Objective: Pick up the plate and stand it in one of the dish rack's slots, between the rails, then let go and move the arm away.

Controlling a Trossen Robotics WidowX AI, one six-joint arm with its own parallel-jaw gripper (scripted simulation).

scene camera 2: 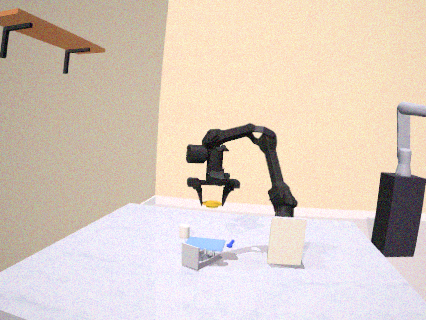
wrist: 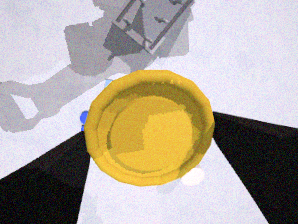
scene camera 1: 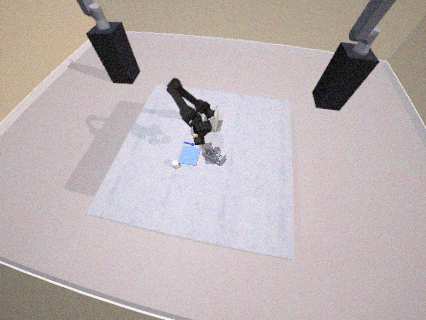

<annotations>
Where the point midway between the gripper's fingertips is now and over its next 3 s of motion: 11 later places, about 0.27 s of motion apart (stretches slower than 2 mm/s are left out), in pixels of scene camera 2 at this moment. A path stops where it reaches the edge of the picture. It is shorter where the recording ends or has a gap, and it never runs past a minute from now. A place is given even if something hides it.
My gripper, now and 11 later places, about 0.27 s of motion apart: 211,206; 214,207; 216,208; 218,208; 219,212; 220,219; 221,226; 221,231; 220,236; 219,239; 218,241; 216,241
</annotations>
